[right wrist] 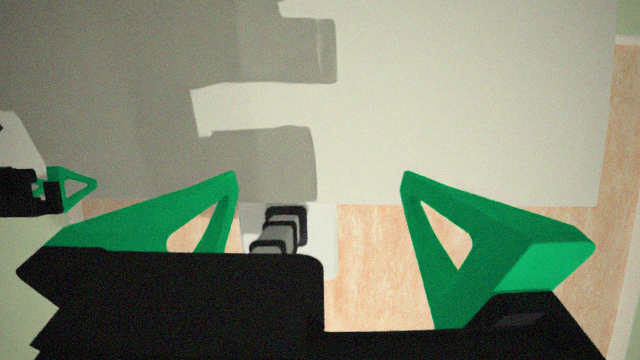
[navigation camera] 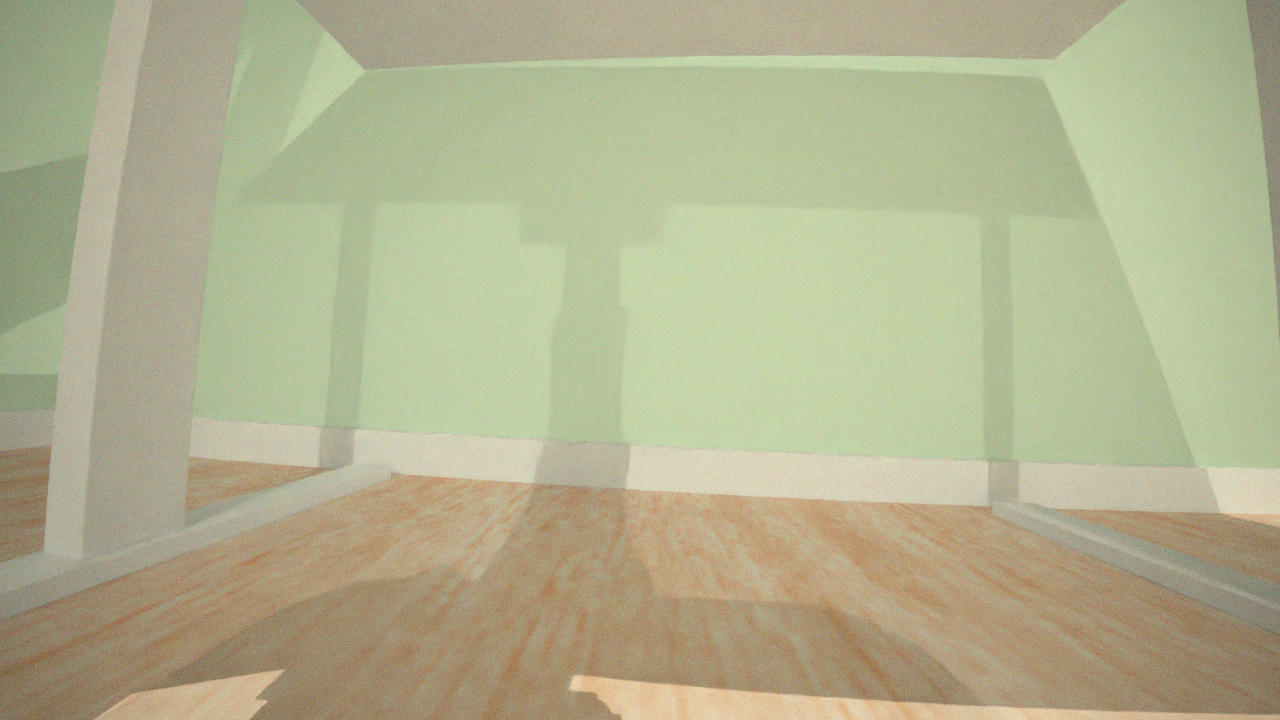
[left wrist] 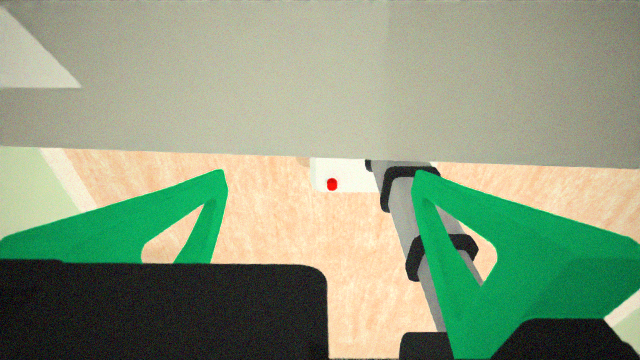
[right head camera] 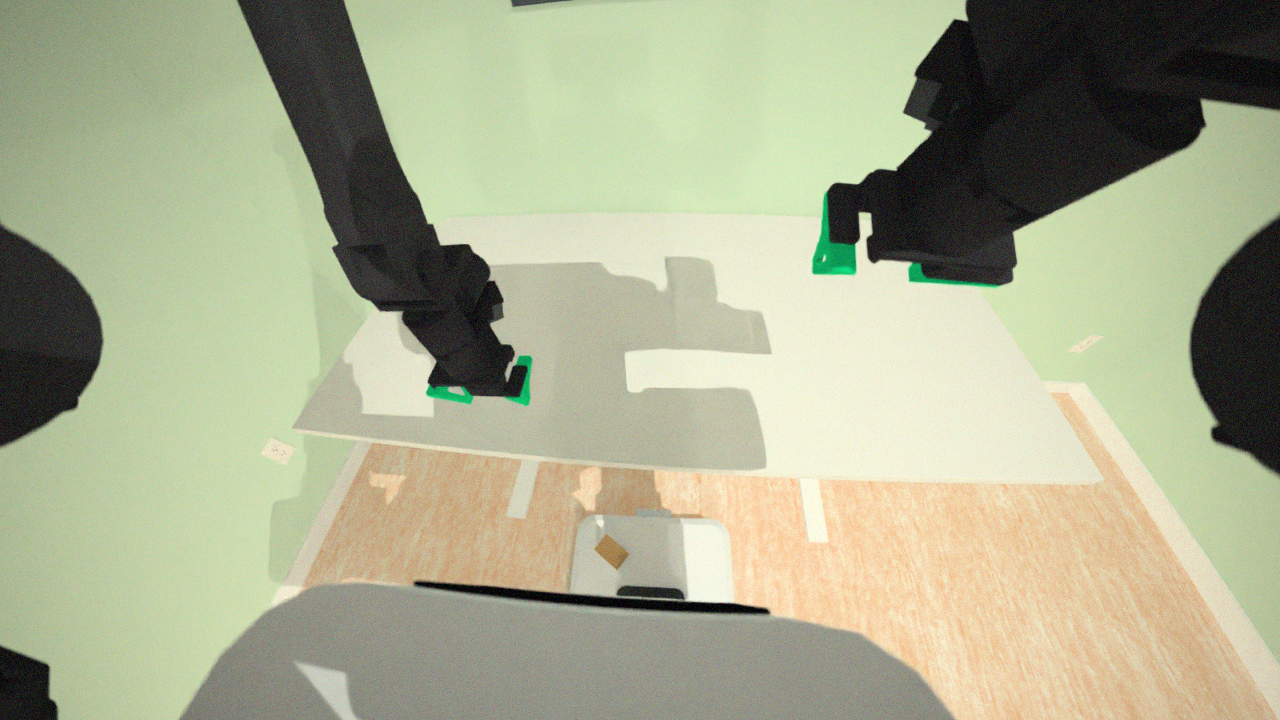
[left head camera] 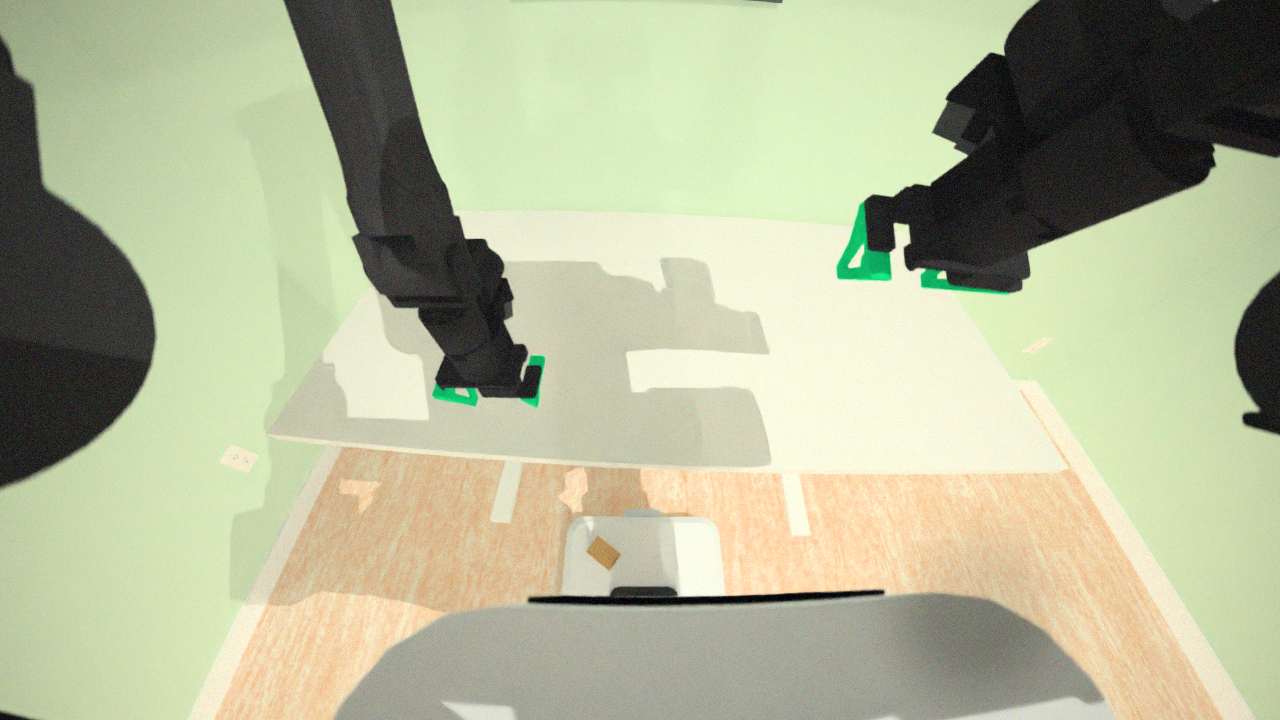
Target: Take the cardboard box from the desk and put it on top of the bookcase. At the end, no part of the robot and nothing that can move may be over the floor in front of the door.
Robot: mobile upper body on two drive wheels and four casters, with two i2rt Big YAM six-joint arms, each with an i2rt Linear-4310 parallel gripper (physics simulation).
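Frame: origin at the left arm's base, x ahead, y left, z up, level; centimetres.
Seen in the pictures: left gripper, fingertip midpoint: (right wrist: 73, 184) (left wrist: 319, 180) (right head camera: 499, 401) (left head camera: 506, 402); right gripper, fingertip midpoint: (right wrist: 319, 180) (right head camera: 862, 271) (left head camera: 881, 276).
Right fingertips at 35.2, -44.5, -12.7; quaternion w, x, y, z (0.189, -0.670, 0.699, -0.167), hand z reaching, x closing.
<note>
A point is followed by its place in that frame, as x, y, z.
The brown cardboard box (left head camera: 603, 552) @(19.9, -9.7, -110.0) (right head camera: 611, 550) @(20.1, -9.8, -110.0) looks small and lies at an angle on the white base (left head camera: 699, 555) @(19.5, -40.9, -115.0) (right head camera: 711, 557) @(19.7, -41.8, -115.0) low in front of my body, below the desk's near edge. The white desk (left head camera: 895, 385) @(42.8, -72.2, -46.0) (right head camera: 904, 402) @(39.4, -70.2, -46.0) (left wrist: 200, 100) @(33.5, 9.3, -46.0) (right wrist: 450, 110) @(44.4, -69.2, -46.0) spans the head views. My left gripper (left head camera: 499, 402) @(33.0, -0.1, -35.9) (right head camera: 497, 400) @(33.0, -0.1, -35.9) (left wrist: 319, 180) @(33.0, -0.1, -35.9) is open and empty over the desk's near left part, well above the box and left of it. My right gripper (left head camera: 905, 278) @(35.2, -44.5, -12.7) (right head camera: 882, 274) @(35.2, -44.5, -12.7) (right wrist: 319, 180) @(35.2, -44.5, -12.7) is open and empty above the desk's right part. The bookcase and the door do not show.
A desk leg (navigation camera: 147, 268) @(66.5, 32.5, -108.5) stands at the left of the navigation view, with desk feet (navigation camera: 295, 501) @(83.4, 30.3, -139.1) (navigation camera: 1136, 550) on both sides. A green wall (left head camera: 626, 134) @(106.1, -16.2, -24.8) (navigation camera: 787, 331) @(105.0, -50.9, -107.4) is behind the desk. Strong arm shadows fall across the desk top. A dark edge (right head camera: 572, 2) @(106.3, -6.0, 2.6) shows high on the wall.
</note>
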